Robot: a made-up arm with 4 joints.
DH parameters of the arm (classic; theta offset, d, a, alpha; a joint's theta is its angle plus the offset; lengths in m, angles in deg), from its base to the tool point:
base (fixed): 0 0 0 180
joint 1: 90 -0.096 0.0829 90
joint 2: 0 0.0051 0.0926 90
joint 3: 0 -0.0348 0.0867 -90
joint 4: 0 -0.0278 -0.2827 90
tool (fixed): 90 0.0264 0 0
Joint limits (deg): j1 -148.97..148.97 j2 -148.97..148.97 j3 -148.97..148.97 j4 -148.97..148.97
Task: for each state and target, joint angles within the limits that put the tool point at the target. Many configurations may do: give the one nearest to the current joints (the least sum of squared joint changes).
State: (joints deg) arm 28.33 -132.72 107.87 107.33
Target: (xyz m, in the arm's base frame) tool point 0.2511 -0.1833 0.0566
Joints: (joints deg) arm 51.21 -124.31 101.72 132.03
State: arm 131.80 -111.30 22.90 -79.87
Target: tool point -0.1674 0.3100 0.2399
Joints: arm 146.49 -103.57 22.73 -71.38
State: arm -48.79 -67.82 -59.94 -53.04
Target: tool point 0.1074 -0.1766 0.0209
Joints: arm -5.21 -92.10 -34.93 -18.59
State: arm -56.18 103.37 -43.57 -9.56
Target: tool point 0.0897 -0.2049 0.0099
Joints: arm -16.22 131.31 -24.42 38.31
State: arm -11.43 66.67 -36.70 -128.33
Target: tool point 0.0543 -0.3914 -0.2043
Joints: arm -35.62 18.00 -31.60 -148.97
